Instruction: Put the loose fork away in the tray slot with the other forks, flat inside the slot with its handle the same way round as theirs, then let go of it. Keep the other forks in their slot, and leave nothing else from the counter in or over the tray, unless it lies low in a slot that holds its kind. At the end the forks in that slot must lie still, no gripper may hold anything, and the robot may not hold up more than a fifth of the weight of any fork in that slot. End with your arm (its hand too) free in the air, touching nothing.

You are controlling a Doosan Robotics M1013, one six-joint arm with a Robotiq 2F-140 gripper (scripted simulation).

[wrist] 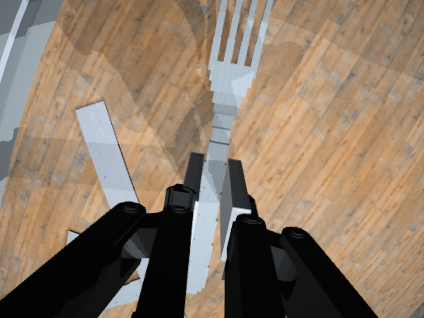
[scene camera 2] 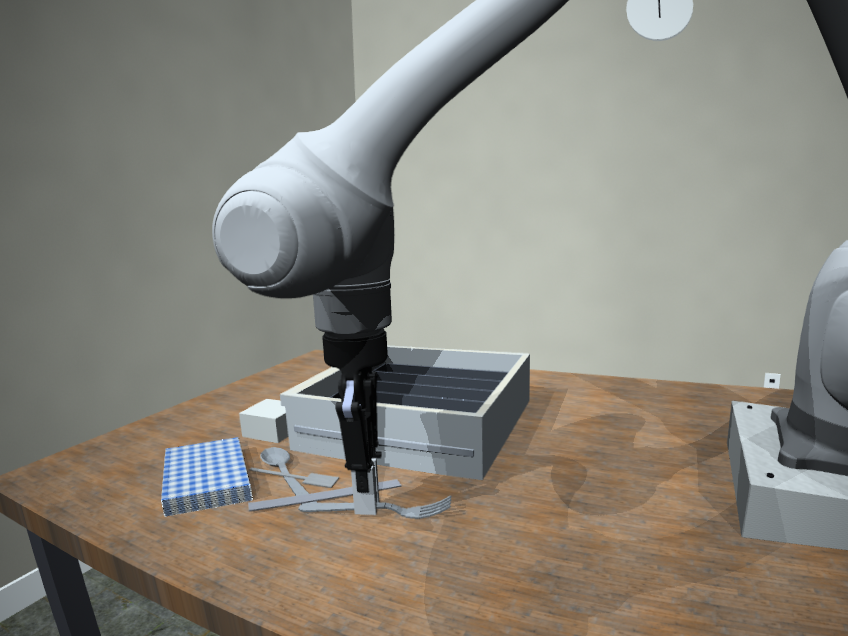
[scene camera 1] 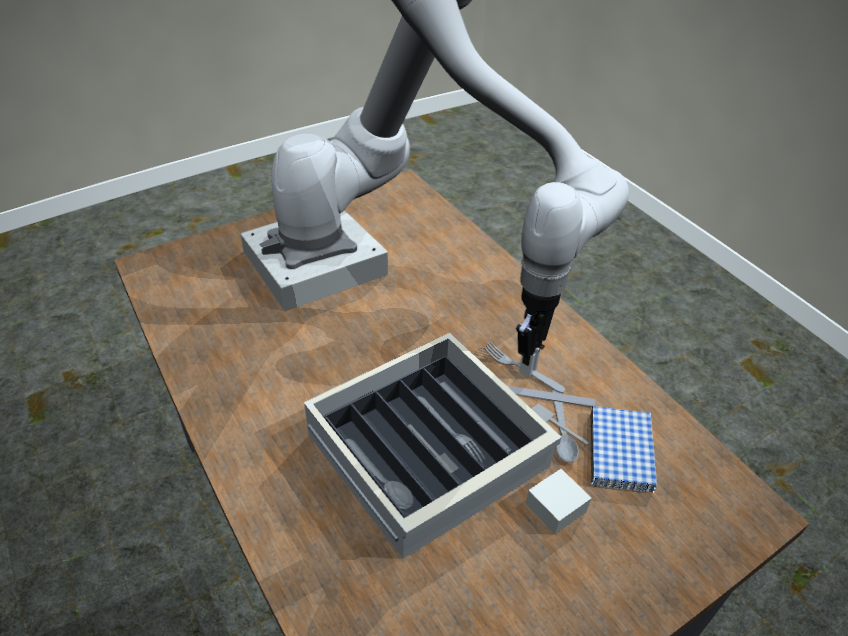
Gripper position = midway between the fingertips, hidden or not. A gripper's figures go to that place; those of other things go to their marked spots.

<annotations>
My gripper [scene camera 2: 367,508]: 72 cm from the lens. A white block [scene camera 2: 266,421] is 96 cm from the lens. A knife [scene camera 2: 267,504] is 76 cm from the lens. A fork [scene camera 2: 425,511]: 71 cm from the lens. The marked spots on the white block and the fork are 37 cm apart.
</annotations>
